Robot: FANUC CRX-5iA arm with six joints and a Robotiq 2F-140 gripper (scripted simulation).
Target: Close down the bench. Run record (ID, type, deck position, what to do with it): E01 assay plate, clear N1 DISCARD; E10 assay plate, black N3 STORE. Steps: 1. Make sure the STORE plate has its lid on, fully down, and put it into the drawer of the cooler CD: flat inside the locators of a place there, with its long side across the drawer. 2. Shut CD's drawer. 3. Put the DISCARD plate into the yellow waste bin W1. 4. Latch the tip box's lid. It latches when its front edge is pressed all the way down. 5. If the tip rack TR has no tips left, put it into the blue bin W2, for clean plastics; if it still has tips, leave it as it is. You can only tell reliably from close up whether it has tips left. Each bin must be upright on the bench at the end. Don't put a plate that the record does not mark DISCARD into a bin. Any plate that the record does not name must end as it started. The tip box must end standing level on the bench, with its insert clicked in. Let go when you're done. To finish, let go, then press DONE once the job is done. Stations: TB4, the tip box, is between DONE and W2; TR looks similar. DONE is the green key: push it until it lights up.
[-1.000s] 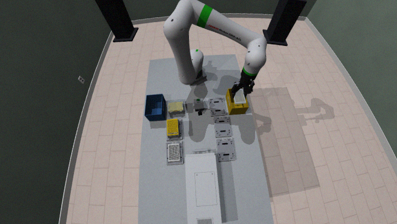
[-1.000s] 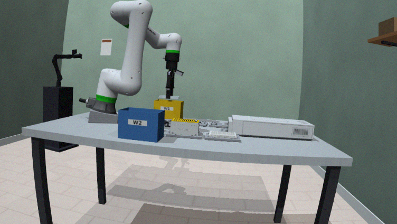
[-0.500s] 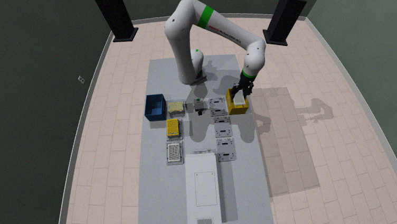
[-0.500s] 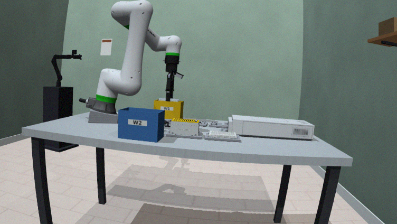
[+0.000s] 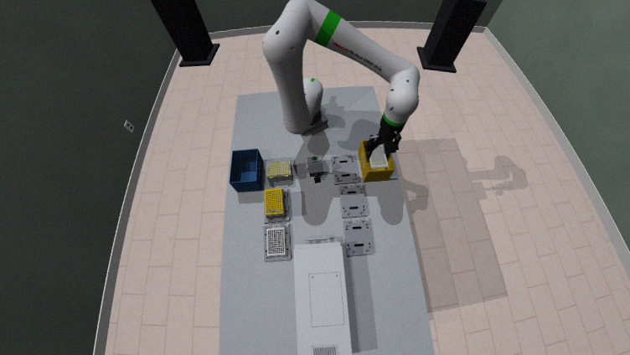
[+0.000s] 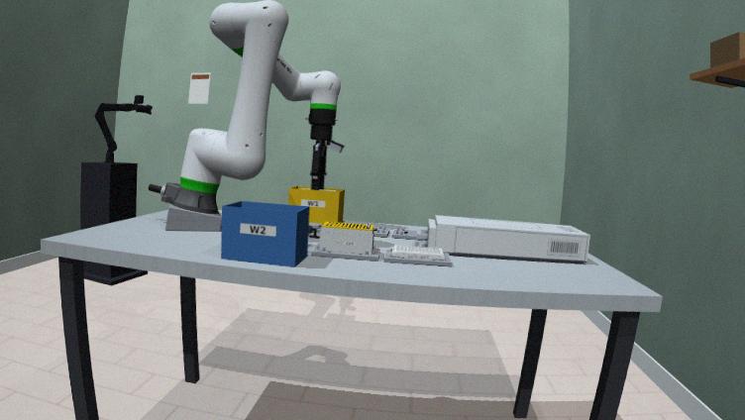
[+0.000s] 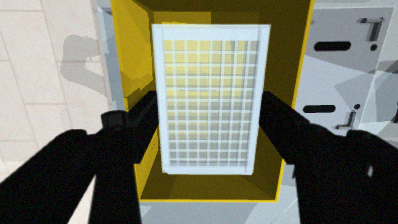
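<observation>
The green DONE key lies 310 mm to the right of my hand, 60 mm below it and 10 mm ahead of it. The rest, counted from my hand: clear tip box lid: 480 mm to the right, 70 mm below, 70 mm ahead; then yellow bin W1: 90 mm below; then yellow tip rack TR: 490 mm to the right, 240 mm ahead, 70 mm below.
</observation>
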